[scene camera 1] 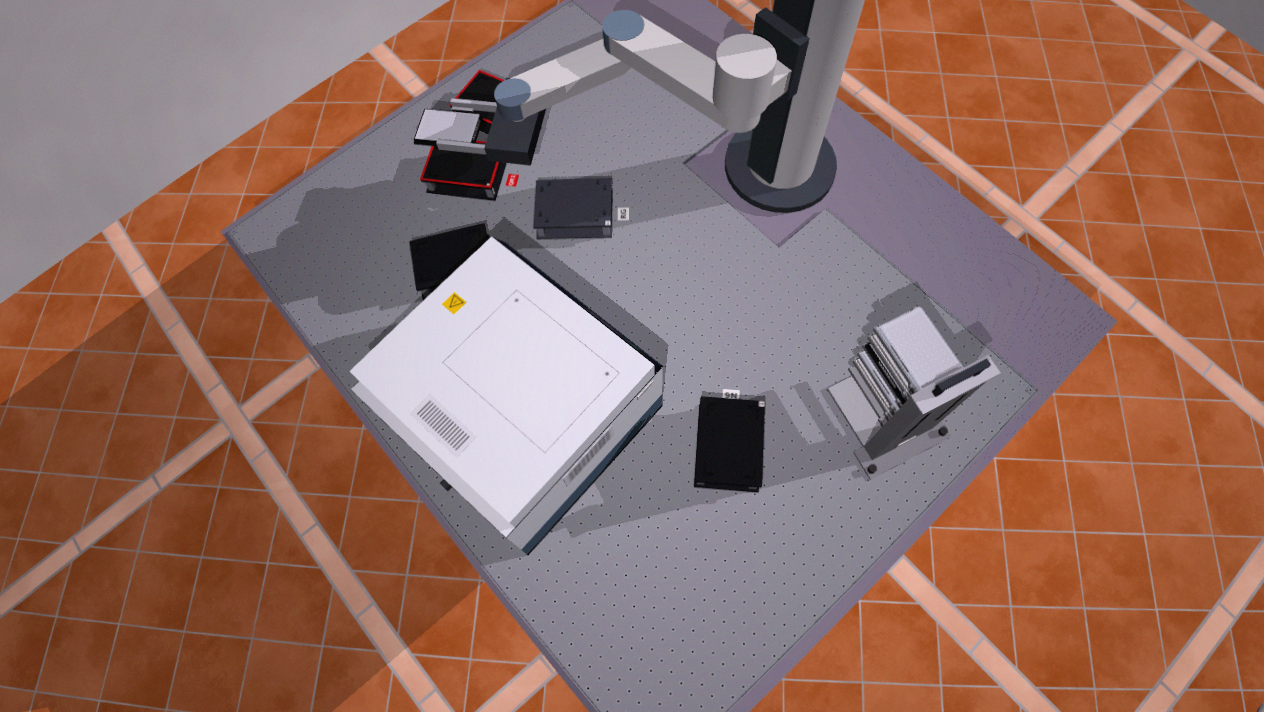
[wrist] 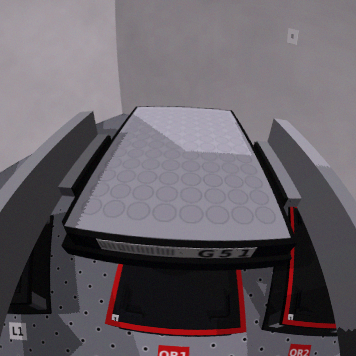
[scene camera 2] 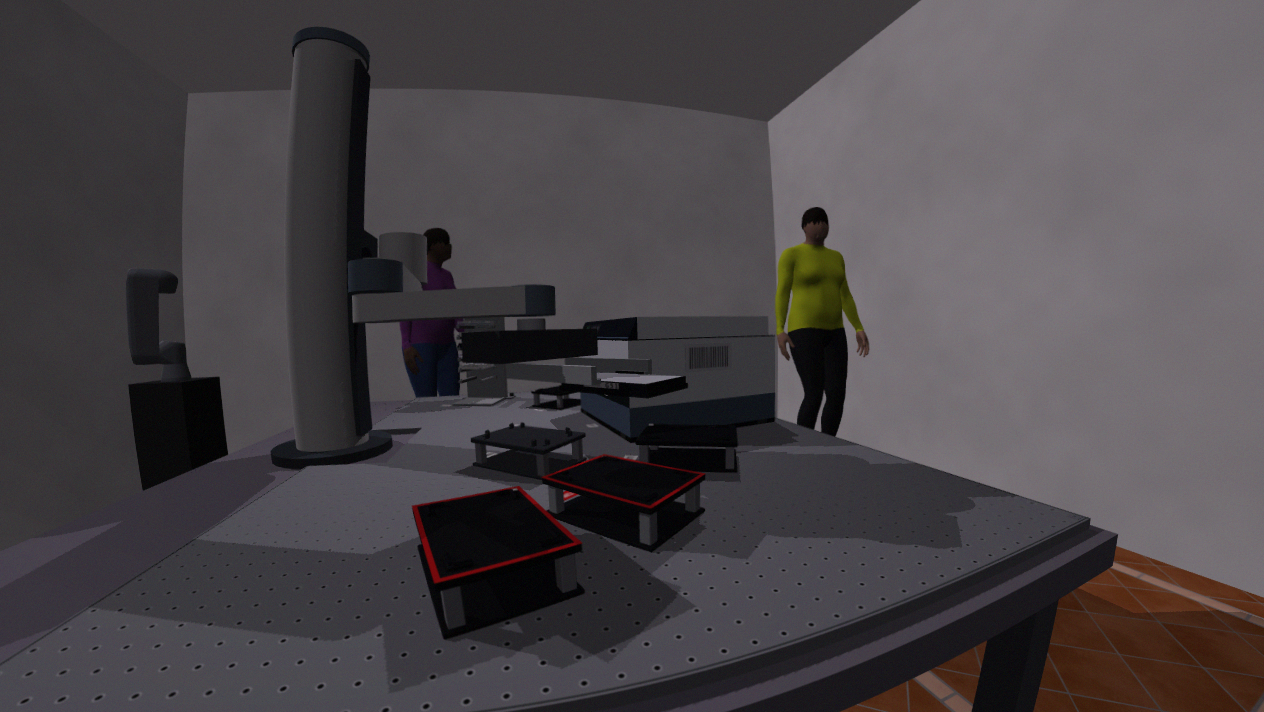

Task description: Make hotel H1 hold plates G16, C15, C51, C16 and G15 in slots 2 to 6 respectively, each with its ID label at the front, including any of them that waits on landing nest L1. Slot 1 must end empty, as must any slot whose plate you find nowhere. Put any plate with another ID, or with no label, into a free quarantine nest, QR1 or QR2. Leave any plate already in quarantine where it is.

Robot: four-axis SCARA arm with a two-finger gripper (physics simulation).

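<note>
My gripper is shut on the plate G51, gripping its two long sides. The plate is level, with its G51 label facing the wrist camera. It hangs in the air above the quarantine nest area. Nest QR1 shows below the plate's front edge, its bare black top framed in red. Nest QR2 shows no plate on its visible top. Landing nest L1 looks bare. Hotel H1 holds several plates; their labels are unreadable.
The nest marked RG stands near QR1. A large white instrument stands beside L1. Another black nest lies between it and the hotel. The arm's column rises at the table's edge. Two people stand behind.
</note>
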